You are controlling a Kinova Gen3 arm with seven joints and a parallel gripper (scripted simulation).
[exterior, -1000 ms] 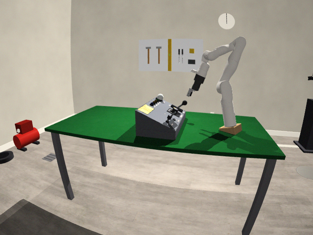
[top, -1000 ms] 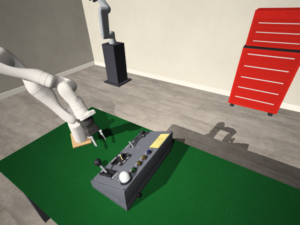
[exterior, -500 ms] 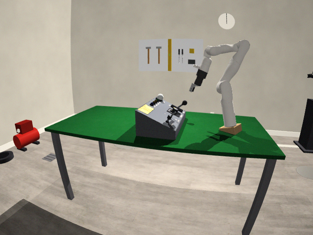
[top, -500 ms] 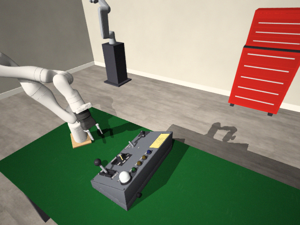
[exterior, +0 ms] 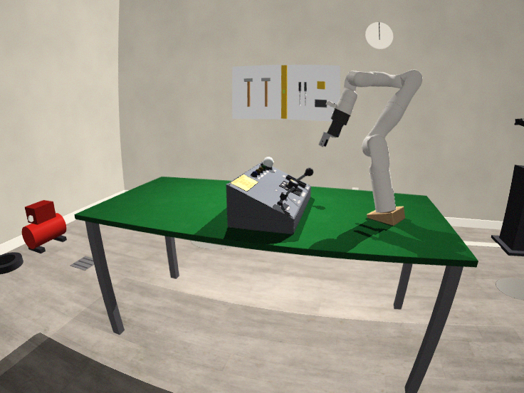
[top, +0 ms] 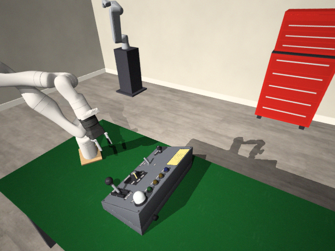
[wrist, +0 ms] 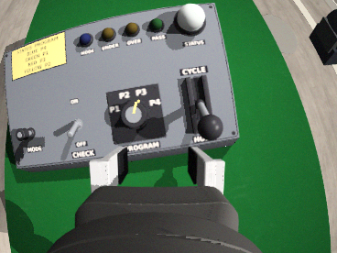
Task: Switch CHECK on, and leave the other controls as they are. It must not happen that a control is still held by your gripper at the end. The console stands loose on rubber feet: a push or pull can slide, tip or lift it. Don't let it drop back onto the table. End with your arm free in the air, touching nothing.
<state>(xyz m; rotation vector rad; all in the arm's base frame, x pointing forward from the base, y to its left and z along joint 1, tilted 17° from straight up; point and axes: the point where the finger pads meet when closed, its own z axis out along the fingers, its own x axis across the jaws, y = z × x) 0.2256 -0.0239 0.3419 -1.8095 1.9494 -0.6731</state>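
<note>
Now: hand 12 cm short of the check toggle, 17 cm to the right of it and 20 cm above it. The rest, counted from my hand: grey console: 16 cm ahead, 11 cm to the left, 21 cm below; hold lever: 10 cm ahead, 7 cm to the right, 18 cm below; program dial: 14 cm ahead, 4 cm to the left, 19 cm below.
</note>
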